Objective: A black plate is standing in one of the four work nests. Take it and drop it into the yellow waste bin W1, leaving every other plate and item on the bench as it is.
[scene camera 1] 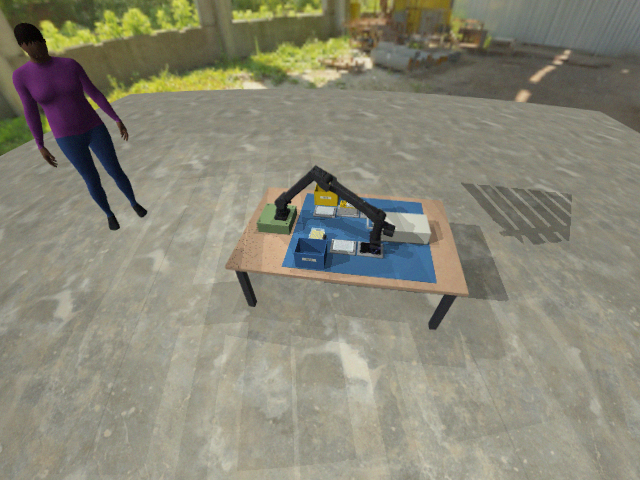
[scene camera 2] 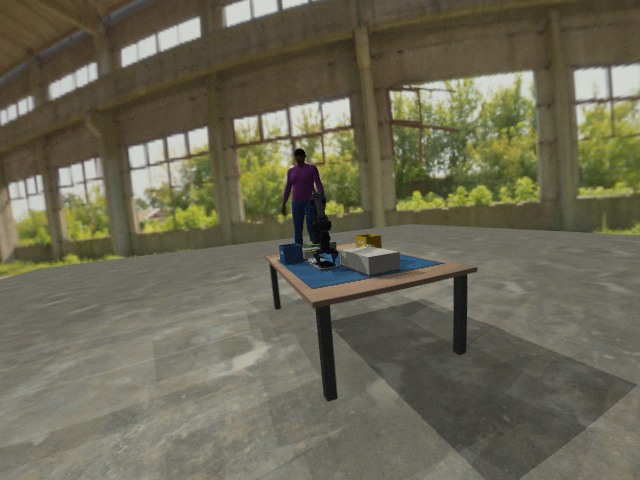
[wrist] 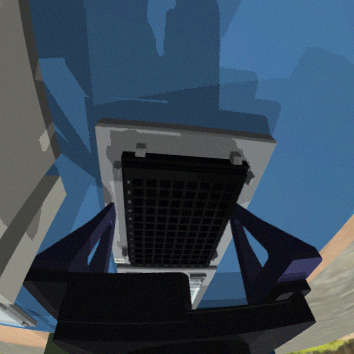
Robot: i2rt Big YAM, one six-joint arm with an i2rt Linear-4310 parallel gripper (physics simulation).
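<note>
The black plate, with a grid of wells, lies flat in a grey work nest at the front right of the blue mat. My gripper is open and points down over the plate. In the wrist view one finger is at each long side of the plate, with nothing held between them. The exact height of the fingertips is hard to tell. The yellow waste bin W1 stands at the back left of the mat in scene camera 1.
A blue bin stands front left. A white plate sits in the adjacent nest. Another white plate and a yellow item are near the yellow bin. A pale yellow item lies mid-mat. A large white box stands right.
</note>
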